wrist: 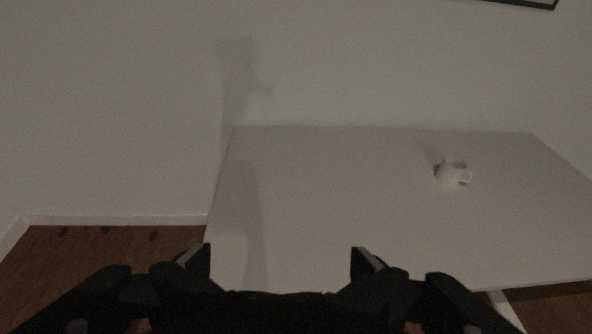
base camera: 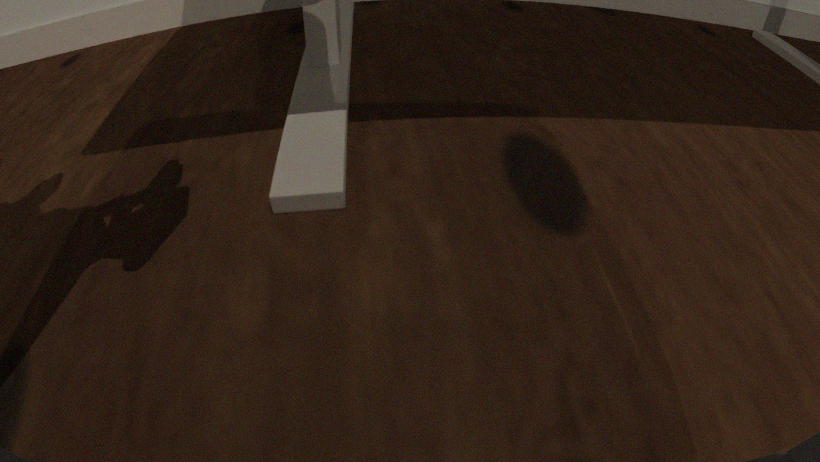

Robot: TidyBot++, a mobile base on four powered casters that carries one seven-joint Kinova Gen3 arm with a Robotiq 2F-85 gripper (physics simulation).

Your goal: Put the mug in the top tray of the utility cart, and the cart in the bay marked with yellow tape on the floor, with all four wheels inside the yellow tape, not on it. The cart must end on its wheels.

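Observation:
A white mug (wrist: 451, 172) stands upright on the white table (wrist: 320, 200), right of the middle and toward the back in the wrist view. Its handle points right. My gripper (wrist: 281, 261) is open with nothing between the fingers. In the wrist view it shows at the bottom, left of the mug and on the near side of it, well apart from it. The utility cart and the yellow tape bay do not show in either view.
A white table leg foot (base camera: 312, 154) lies on the floor left of the middle in the base camera view. Another foot (base camera: 789, 57) is at the far right. A wall (wrist: 125, 100) stands behind the table. A dark picture frame (wrist: 530, 4) hangs at the upper right.

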